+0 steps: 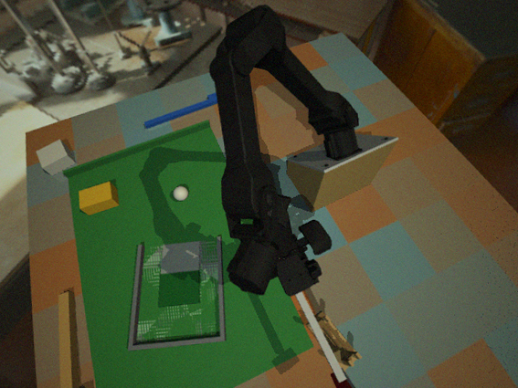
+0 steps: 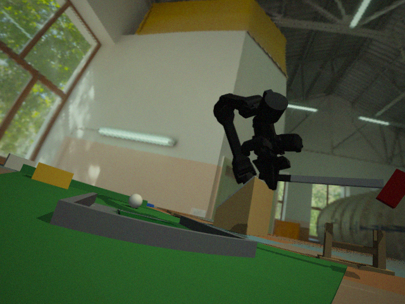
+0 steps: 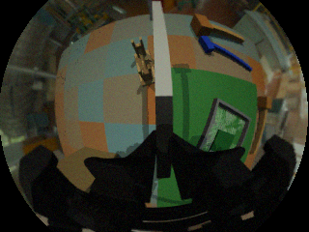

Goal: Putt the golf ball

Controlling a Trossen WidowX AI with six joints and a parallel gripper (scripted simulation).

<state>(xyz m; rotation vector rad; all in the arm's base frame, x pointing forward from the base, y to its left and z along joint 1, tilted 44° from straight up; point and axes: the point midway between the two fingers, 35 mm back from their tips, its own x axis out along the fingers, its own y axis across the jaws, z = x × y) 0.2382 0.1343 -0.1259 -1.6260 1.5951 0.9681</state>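
Right now the red putter is 10 mm behind my gripper tip, 120 mm to the left of it and 20 mm above it. Round my gripper tip: white golf ball (170 mm ahead, 340 mm to the right, 110 mm below); low wooden stand (50 mm behind, 160 mm to the left, 100 mm below); wooden paddle (80 mm behind, 440 mm to the right, 130 mm below).
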